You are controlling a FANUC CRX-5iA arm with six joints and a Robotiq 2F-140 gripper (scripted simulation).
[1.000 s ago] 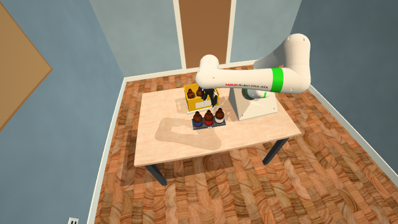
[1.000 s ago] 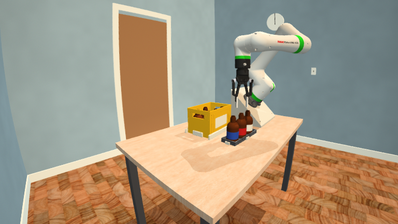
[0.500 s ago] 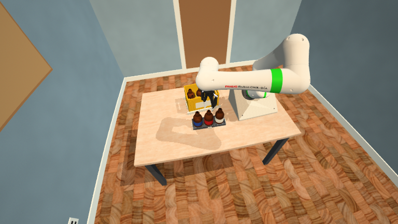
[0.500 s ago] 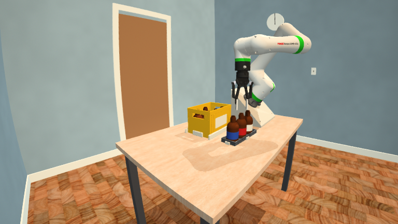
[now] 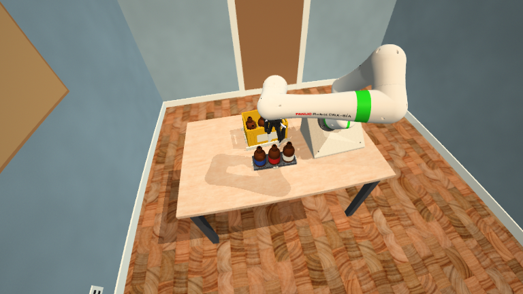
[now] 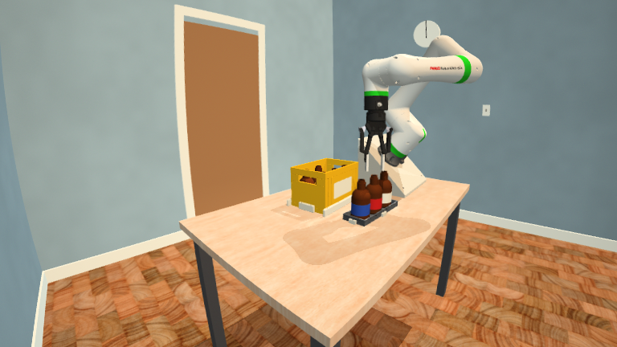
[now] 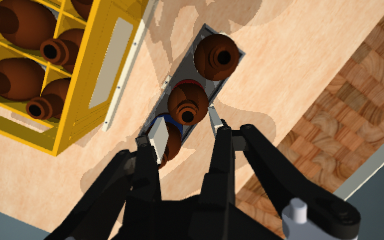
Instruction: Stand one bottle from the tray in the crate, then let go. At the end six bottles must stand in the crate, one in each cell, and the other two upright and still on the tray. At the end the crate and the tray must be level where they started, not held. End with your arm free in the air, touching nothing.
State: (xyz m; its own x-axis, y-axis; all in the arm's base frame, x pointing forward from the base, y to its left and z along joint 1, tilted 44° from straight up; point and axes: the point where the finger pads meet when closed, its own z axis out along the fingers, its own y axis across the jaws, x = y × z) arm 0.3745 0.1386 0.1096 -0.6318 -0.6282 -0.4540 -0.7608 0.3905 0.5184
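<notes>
Right now my hand is 130 mm above the blue-labelled bottle, 90 mm short of it and 10 mm to the right of it. The rest, counted from my hand: yellow crate: 230 mm to the right, 130 mm below, 50 mm ahead; dark tray: 200 mm below.
</notes>
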